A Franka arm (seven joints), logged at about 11 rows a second.
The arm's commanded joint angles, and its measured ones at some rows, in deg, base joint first. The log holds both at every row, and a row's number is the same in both.
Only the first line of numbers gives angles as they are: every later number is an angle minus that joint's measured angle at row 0.
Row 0, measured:
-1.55, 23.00, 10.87, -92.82, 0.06, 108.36, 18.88
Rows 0 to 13, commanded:
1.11, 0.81, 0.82, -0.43, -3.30, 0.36, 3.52
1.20, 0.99, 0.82, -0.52, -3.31, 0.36, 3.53
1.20, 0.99, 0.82, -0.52, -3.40, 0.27, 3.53
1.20, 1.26, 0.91, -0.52, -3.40, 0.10, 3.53
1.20, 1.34, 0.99, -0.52, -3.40, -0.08, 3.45
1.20, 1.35, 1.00, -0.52, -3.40, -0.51, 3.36
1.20, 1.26, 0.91, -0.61, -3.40, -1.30, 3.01
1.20, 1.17, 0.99, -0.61, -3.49, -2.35, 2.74
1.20, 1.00, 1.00, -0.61, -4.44, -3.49, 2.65
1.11, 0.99, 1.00, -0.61, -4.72, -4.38, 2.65
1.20, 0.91, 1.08, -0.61, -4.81, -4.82, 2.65
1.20, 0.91, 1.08, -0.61, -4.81, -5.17, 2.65
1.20, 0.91, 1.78, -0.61, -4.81, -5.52, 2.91
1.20, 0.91, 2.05, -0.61, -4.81, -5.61, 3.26
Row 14, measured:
1.36, 1.50, 0.73, -0.41, -3.15, -4.49, 1.81
